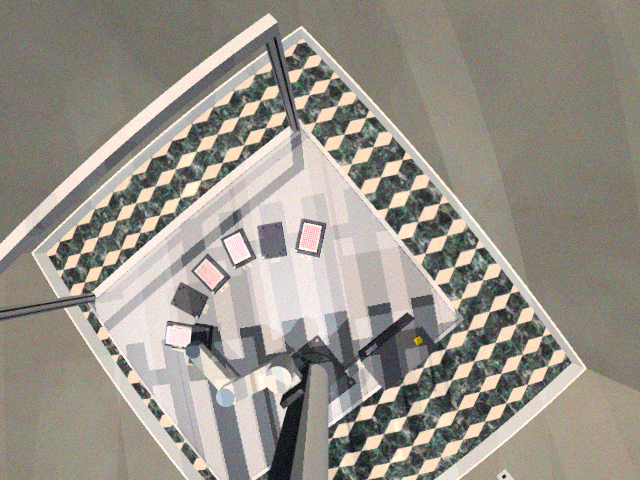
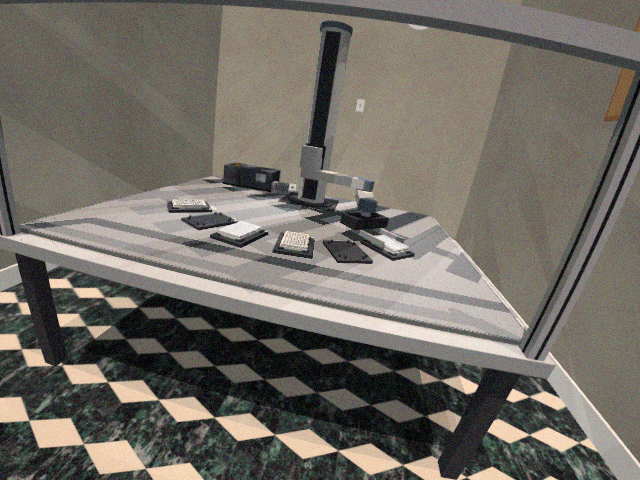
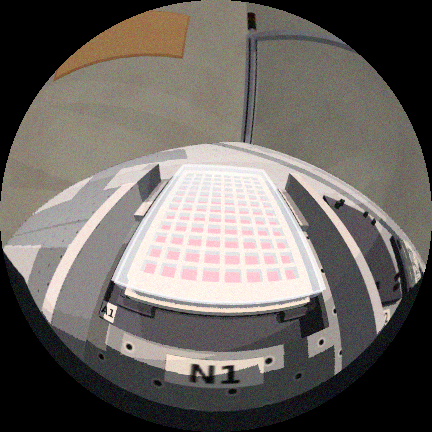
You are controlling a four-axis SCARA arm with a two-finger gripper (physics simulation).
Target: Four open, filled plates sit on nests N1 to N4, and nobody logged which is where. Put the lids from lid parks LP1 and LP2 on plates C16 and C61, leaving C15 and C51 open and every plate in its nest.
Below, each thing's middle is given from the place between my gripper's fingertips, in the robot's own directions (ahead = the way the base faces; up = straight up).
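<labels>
The nest N1 [image 3: 205, 332] is 3 cm below my hand, 2 cm behind it and 2 cm to the right of it. The lid park LP2 [image 1: 187, 299] is 3 cm below my hand as well, 9 cm ahead of it and 16 cm to the right of it. Then there is the black box [image 1: 396, 355], which I find 2 cm above my hand, 70 cm behind it and 81 cm to the right of it.
</labels>
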